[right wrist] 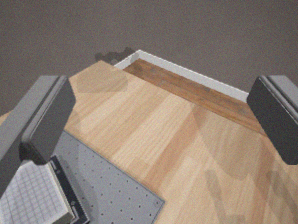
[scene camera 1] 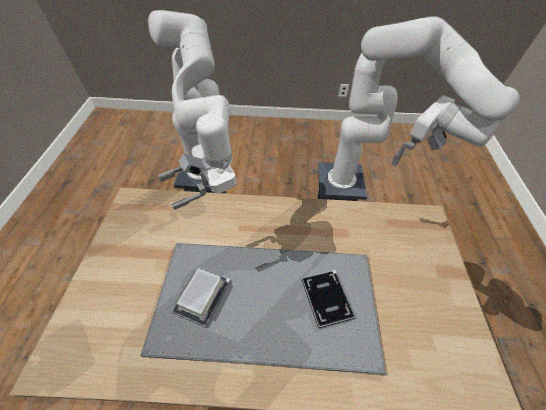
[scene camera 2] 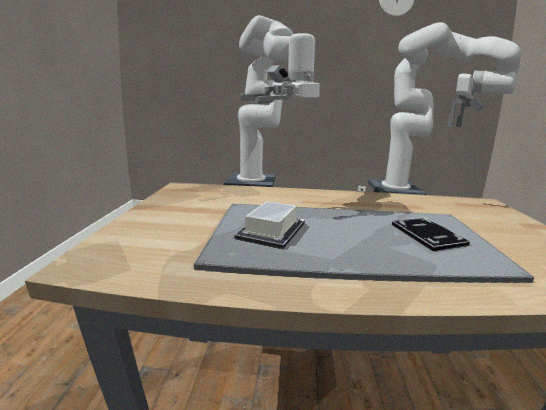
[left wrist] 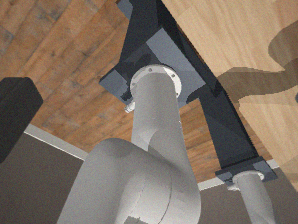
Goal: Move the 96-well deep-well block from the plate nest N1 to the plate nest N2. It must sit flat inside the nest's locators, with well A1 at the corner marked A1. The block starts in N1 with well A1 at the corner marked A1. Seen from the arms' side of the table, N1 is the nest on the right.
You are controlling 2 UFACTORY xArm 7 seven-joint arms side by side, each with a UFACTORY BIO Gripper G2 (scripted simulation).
In view: the left gripper [scene camera 1: 405, 152], the right gripper [scene camera 1: 165, 192], a deep-well block [scene camera 2: 272, 220] and a nest N2 [scene camera 1: 322, 298].
The deep-well block is seen too in scene camera 1 [scene camera 1: 197, 298]. The nest N2 is seen too in scene camera 2 [scene camera 2: 430, 230]. The left wrist view does not show the deep-well block: it is out of frame.
